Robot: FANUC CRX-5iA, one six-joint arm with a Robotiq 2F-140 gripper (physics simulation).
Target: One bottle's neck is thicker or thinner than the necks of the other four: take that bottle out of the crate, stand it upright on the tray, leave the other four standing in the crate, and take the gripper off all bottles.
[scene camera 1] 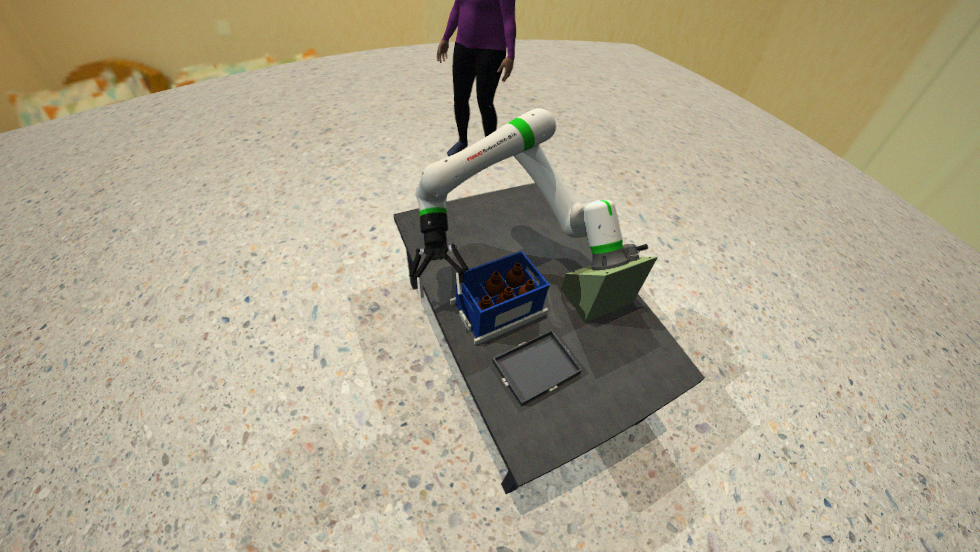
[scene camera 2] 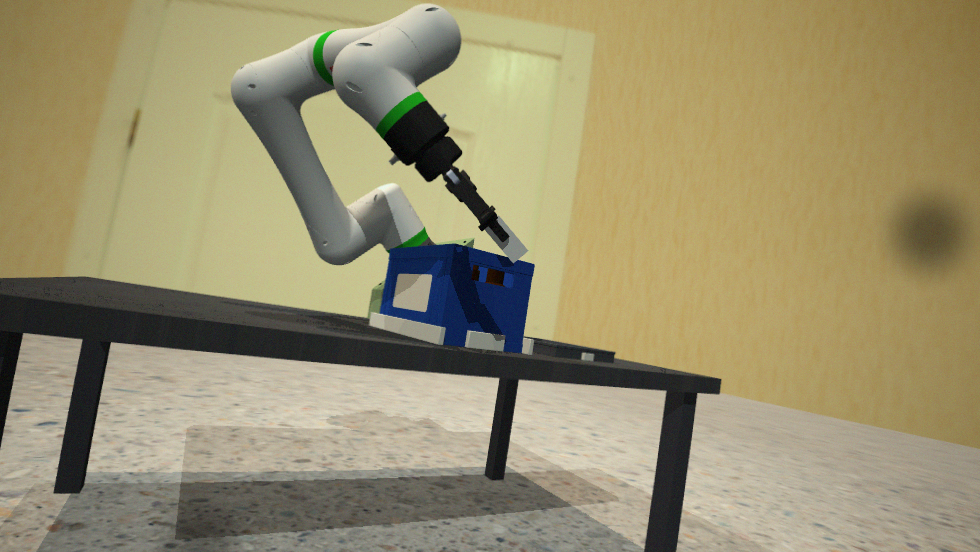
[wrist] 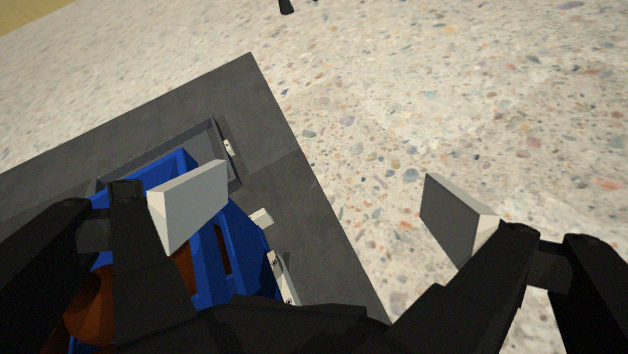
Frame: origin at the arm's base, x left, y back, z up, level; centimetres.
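Seen in the pictures: gripper, fingertip midpoint: (scene camera 1: 440, 296) (scene camera 2: 516, 250) (wrist: 322, 188); arm's base at its link origin: (scene camera 1: 610, 265).
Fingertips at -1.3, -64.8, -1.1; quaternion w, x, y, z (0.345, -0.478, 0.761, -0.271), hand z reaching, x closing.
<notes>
Pixels of each thing's top centre, then the offset from my fingertips to it, as dx, dy, dz. "*": a spot on its surface instead.
- blue crate at its top centre: (wrist: 11, 328) (scene camera 2: 458, 255) (scene camera 1: 502, 279) -2.2, +22.5, +0.2
- bottle at a spot on its surface: (wrist: 92, 310) * -0.1, +22.3, -5.0
- grey tray at its top centre: (wrist: 156, 178) (scene camera 2: 548, 341) (scene camera 1: 537, 364) +25.3, +27.9, -14.8
A blue crate (scene camera 1: 485, 321) (scene camera 2: 504, 309) (wrist: 248, 245) stands on the table and holds several brown bottles, all upright in scene camera 1. Two larger-looking bottles (scene camera 1: 495, 284) (scene camera 1: 516, 275) are at the back; others (scene camera 1: 486, 302) (scene camera 1: 506, 295) (scene camera 1: 528, 287) are along the label side. A bottle (wrist: 92, 310) shows partly behind a finger in the wrist view. I cannot tell which neck differs. The grey tray (scene camera 1: 538, 368) (scene camera 2: 579, 352) (wrist: 200, 141) holds no bottle. My gripper (scene camera 1: 438, 293) (scene camera 2: 508, 241) (wrist: 322, 188) is open and empty, tilted, at the crate's outer end, one finger close to its rim.
Pale stop rails (scene camera 1: 510, 327) (scene camera 2: 411, 327) (wrist: 262, 218) lie around the crate's foot. The arm stands on a green pedestal (scene camera 1: 610, 291) beside the crate. The dark table (scene camera 1: 582, 425) (scene camera 2: 274, 349) (wrist: 285, 200) has an edge close to the crate's outer end. A person (scene camera 1: 480, 61) stands behind the table.
</notes>
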